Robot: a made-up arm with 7 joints. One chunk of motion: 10 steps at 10 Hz.
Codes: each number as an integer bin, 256 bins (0 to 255) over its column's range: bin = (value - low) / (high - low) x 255, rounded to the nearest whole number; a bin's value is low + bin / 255 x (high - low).
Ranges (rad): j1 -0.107..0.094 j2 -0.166..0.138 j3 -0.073..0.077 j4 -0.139..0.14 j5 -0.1..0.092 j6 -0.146..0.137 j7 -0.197..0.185
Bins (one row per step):
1: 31 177 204 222 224 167 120
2: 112 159 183 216 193 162 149
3: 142 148 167 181 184 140 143
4: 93 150 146 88 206 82 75
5: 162 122 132 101 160 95 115
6: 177 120 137 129 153 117 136
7: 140 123 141 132 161 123 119
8: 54 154 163 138 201 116 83
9: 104 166 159 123 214 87 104
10: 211 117 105 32 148 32 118
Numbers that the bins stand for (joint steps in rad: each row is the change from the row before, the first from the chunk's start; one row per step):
1: -0.08256 0.04501 0.04700 0.10389 0.06866 0.03934 -0.01724
2: -0.01872 0.02355 0.03465 0.09733 0.04532 0.03379 0.02621
3: 0.00493 0.01044 0.02524 0.05904 0.03854 0.00937 0.01722
4: -0.03369 0.01282 0.01288 -0.04272 0.05511 -0.05500 -0.08465
5: 0.02069 -0.02056 0.00465 -0.02849 0.02047 -0.04057 -0.02473
6: 0.03252 -0.02294 0.00759 0.00214 0.01520 -0.01615 0.00673
7: 0.00335 -0.01936 0.00994 0.00542 0.02122 -0.00949 -0.01873
8: -0.06444 0.01759 0.02288 0.01199 0.05134 -0.01726 -0.07266
9: -0.02502 0.03190 0.02053 -0.00442 0.06113 -0.04945 -0.04120
10: 0.05932 -0.02652 -0.01124 -0.10399 0.01144 -0.11049 -0.02023

